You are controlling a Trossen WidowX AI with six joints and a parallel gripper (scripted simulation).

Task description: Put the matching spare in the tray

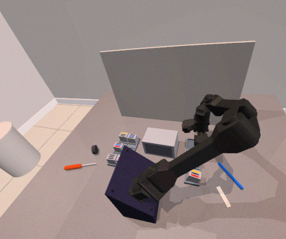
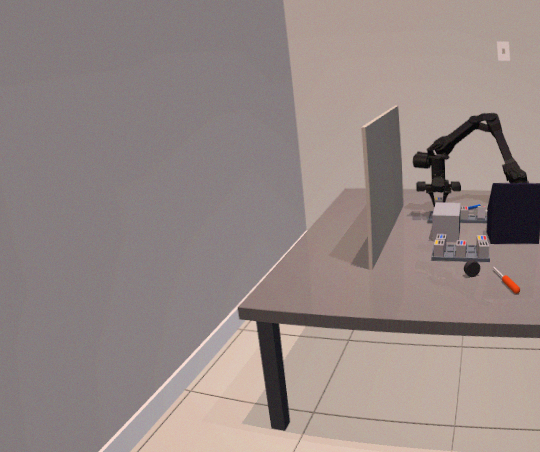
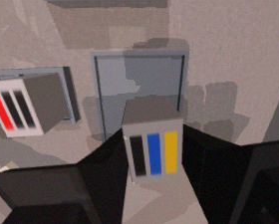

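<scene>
Now: gripper tip 5 cm above the grey tray and 1 cm past it. Round my gripper tip: grey mounted unit 20 cm to the left, 4 cm behind; then blue marker pen 13 cm to the right, 13 cm behind, 4 cm below; then grey board 19 cm ahead, 18 cm to the left, 18 cm above.
</scene>
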